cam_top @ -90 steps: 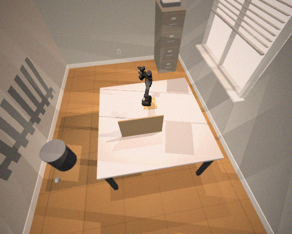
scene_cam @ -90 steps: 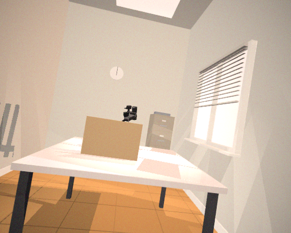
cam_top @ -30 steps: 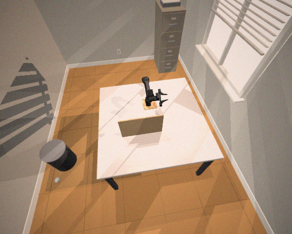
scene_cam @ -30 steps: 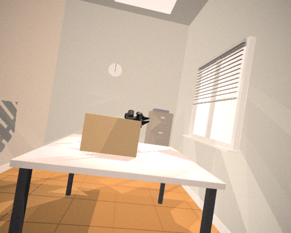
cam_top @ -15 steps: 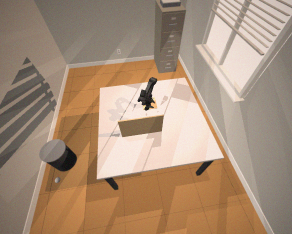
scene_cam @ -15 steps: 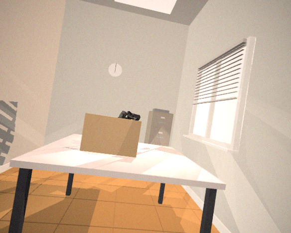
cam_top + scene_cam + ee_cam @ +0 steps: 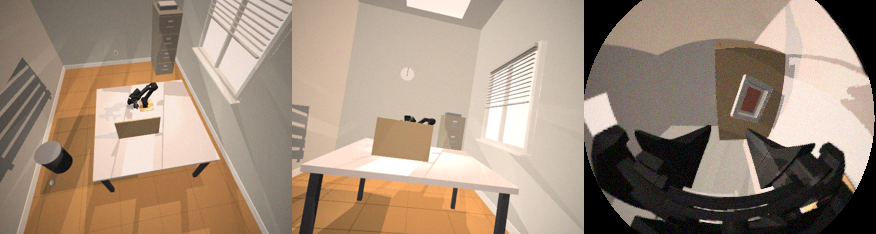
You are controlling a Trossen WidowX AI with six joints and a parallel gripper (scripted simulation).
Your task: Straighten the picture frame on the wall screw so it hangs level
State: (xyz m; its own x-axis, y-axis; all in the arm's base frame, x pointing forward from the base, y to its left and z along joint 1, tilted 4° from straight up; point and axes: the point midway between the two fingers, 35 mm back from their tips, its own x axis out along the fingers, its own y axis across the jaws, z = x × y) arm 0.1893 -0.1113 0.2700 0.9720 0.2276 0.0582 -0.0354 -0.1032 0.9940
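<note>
The picture frame lies 18 cm ahead of my gripper tip, 1 cm to the left of it and 10 cm below it. Also, from my gripper tip: wall board (19 cm ahead, 1 cm to the left, 11 cm below).
</note>
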